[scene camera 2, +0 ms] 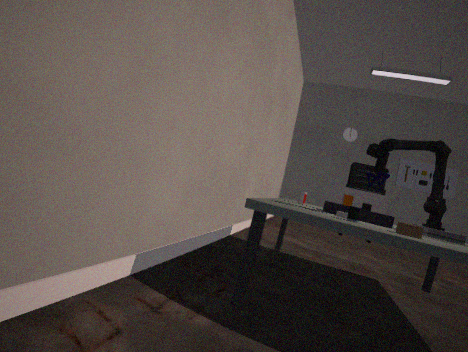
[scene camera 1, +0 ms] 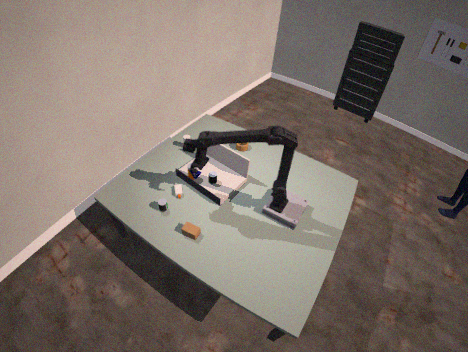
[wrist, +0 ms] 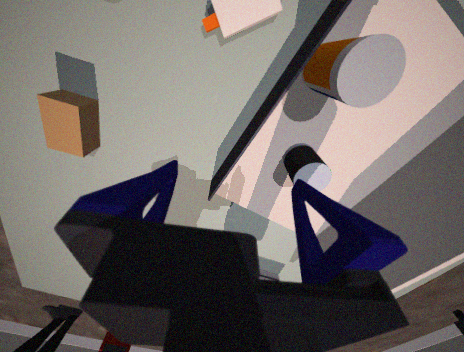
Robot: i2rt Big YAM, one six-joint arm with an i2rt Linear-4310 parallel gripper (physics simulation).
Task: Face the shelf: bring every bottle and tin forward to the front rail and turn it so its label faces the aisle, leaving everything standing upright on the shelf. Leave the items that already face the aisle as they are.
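Frame: origin at the arm's base, x left, y back, z up, level; metres.
Seen in the pictures: gripper, fingertip midpoint: (scene camera 2: 374, 186) (scene camera 1: 198, 173) (wrist: 237, 176); arm's base, origin of the base link: (scene camera 2: 432, 228) (scene camera 1: 278, 204).
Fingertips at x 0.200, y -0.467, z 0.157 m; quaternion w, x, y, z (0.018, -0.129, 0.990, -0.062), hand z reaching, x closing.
Note:
Pixels of each thing's top centre, then the offset from my fingertips to it. "spot": a spot on its surface instead.
- dark front rail, middle of its top: (wrist: 276, 104) (scene camera 2: 359, 208) (scene camera 1: 196, 182) dx -0.039, dy -0.047, dz -0.143 m
- wide orange-sided tin, surface spot: (wrist: 325, 65) (scene camera 2: 350, 198) (scene camera 1: 190, 172) spot: dx -0.050, dy -0.106, dz -0.096 m
- smaller black tin, middle of its top: (wrist: 312, 179) (scene camera 1: 212, 174) (scene camera 2: 367, 203) dx -0.131, dy +0.015, dz -0.102 m
- orange-brown block, middle of its top: (wrist: 61, 128) (scene camera 2: 410, 224) (scene camera 1: 190, 228) dx +0.248, dy +0.132, dz -0.160 m
- white box with an orange end, middle of its top: (wrist: 239, 6) (scene camera 1: 178, 190) dx +0.056, dy -0.125, dz -0.182 m
- dark can, middle of its top: (scene camera 1: 162, 201) dx +0.214, dy -0.116, dz -0.140 m
- orange bowl, middle of its top: (scene camera 1: 242, 142) dx -0.602, dy -0.037, dz -0.160 m
- shelf's upright back panel, surface spot: (scene camera 1: 232, 160) spot: dx -0.305, dy +0.053, dz -0.089 m
- red-and-white can, middle of its top: (scene camera 2: 303, 191) dx -0.353, dy -0.396, dz -0.114 m
The low shelf has a dark front rail (scene camera 1: 200, 188) (scene camera 2: 382, 218) (wrist: 274, 102). A wide orange-sided tin (scene camera 1: 190, 175) (scene camera 2: 348, 200) (wrist: 325, 65) with a pale lid stands upright close behind the rail, its orange side toward the rail. A smaller black tin (scene camera 1: 213, 178) (scene camera 2: 366, 207) (wrist: 302, 157) with a pale lid stands upright, set back from the rail; its visible side is plain black and no label shows. My gripper (scene camera 1: 195, 172) (scene camera 2: 378, 179) (wrist: 237, 176) is open and empty above the shelf. In the wrist view one fingertip overlaps the edge of the black tin's lid.
An orange-brown block (scene camera 1: 191, 230) (scene camera 2: 410, 230) (wrist: 62, 125), a white box with an orange end (scene camera 1: 178, 189) (wrist: 247, 16) and a dark can (scene camera 1: 162, 204) are in front of the shelf. An orange bowl (scene camera 1: 242, 146) is behind the shelf's upright back panel (scene camera 1: 232, 160). A red-and-white can (scene camera 2: 305, 198) stands farther off.

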